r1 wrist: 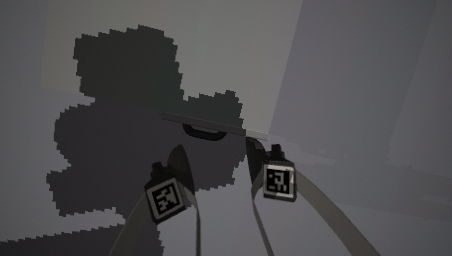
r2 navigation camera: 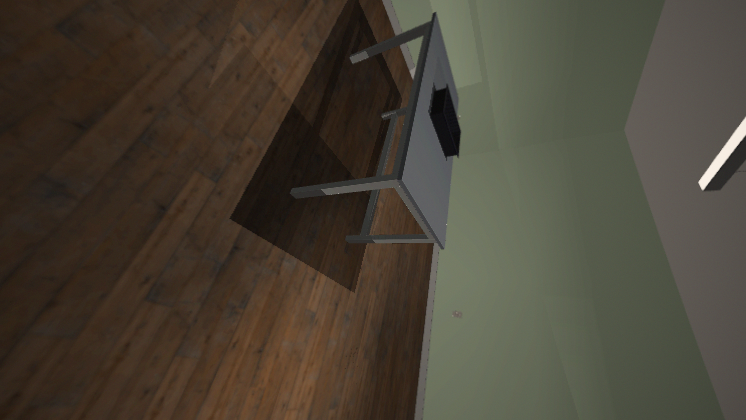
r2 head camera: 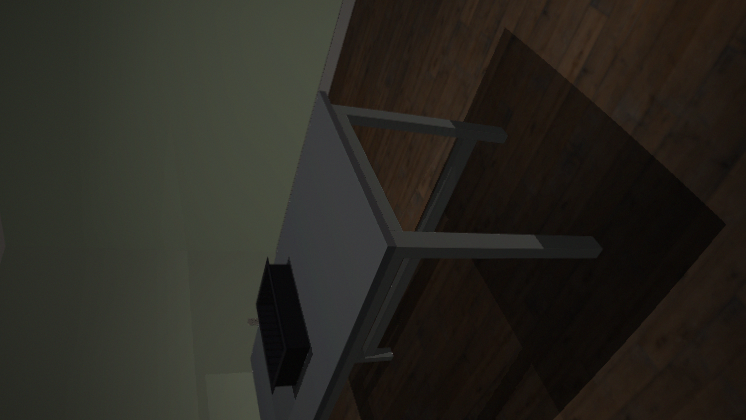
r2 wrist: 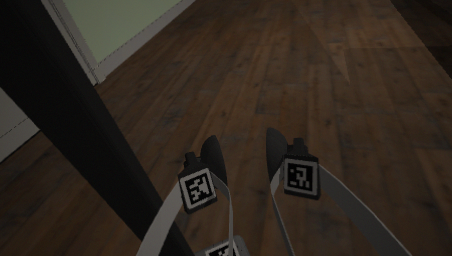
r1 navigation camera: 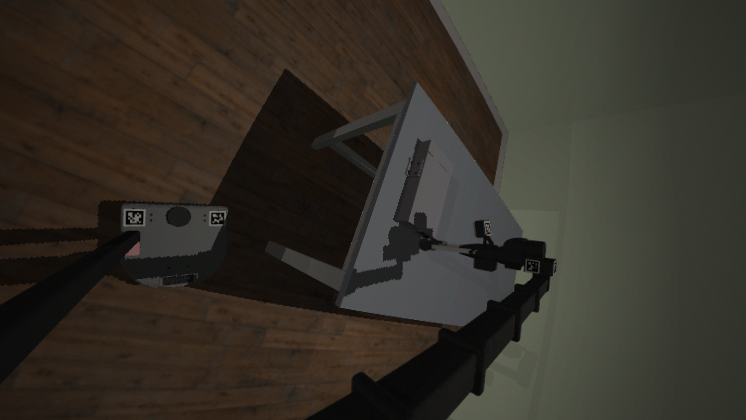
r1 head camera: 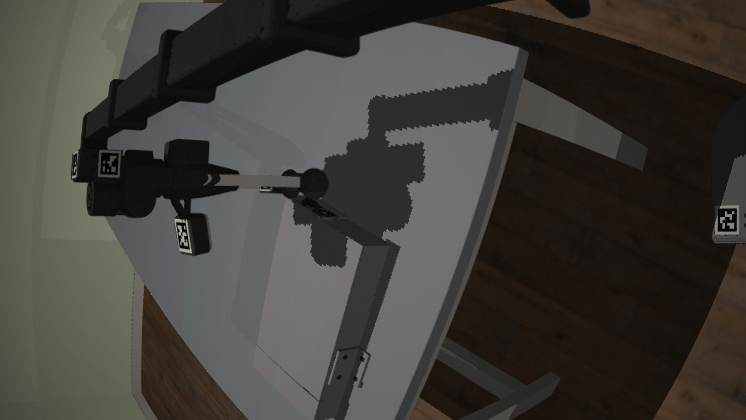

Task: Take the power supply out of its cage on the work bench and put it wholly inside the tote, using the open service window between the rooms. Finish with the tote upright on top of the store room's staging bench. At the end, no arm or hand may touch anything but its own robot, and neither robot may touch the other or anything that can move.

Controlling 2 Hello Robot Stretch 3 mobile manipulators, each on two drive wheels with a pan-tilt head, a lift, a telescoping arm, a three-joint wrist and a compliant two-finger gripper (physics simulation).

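The grey cage (r1 head camera: 360,302) (r1 navigation camera: 409,195) lies on the work bench. The power supply's dark end with a fan (r1 head camera: 321,208) shows at the cage's near end; the rest of it is hidden inside. In the r1 wrist view a dark handle (r1 wrist: 205,134) stands out from that end's thin edge. The r1 gripper (r1 head camera: 302,182) (r1 navigation camera: 425,243) (r1 wrist: 217,150) points down, open and empty, beside this end; its exact height is unclear. The black tote (r2 head camera: 292,318) (r2 navigation camera: 443,120) stands upright on the staging bench (r2 head camera: 334,208) (r2 navigation camera: 425,172). The r2 gripper (r2 wrist: 245,145) is open and empty, away from the tote.
The work bench (r1 head camera: 438,208) (r1 navigation camera: 433,292) has legs and a lower crossbar. The r1 base (r1 navigation camera: 177,247) stands on the floor beside it. A dark mast (r2 wrist: 75,115) crosses the r2 wrist view at left. Green walls stand behind both benches. The service window cannot be made out.
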